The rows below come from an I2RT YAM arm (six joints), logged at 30 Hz.
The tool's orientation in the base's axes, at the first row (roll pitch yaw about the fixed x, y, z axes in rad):
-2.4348 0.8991 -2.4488
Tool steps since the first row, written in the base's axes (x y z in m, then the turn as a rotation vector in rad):
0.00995 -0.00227 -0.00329 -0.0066 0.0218 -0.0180
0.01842 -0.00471 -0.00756 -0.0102 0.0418 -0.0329
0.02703 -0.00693 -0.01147 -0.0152 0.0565 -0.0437
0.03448 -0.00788 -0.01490 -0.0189 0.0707 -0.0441
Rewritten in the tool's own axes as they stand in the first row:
-0.00129 -0.00168 0.01051 0.0086 0.0277 0.0002
-0.00103 -0.00297 0.02022 0.0140 0.0523 0.0017
-0.00121 -0.00423 0.02985 0.0190 0.0705 0.0007
-0.00172 -0.00441 0.03809 0.0155 0.0839 -0.0041

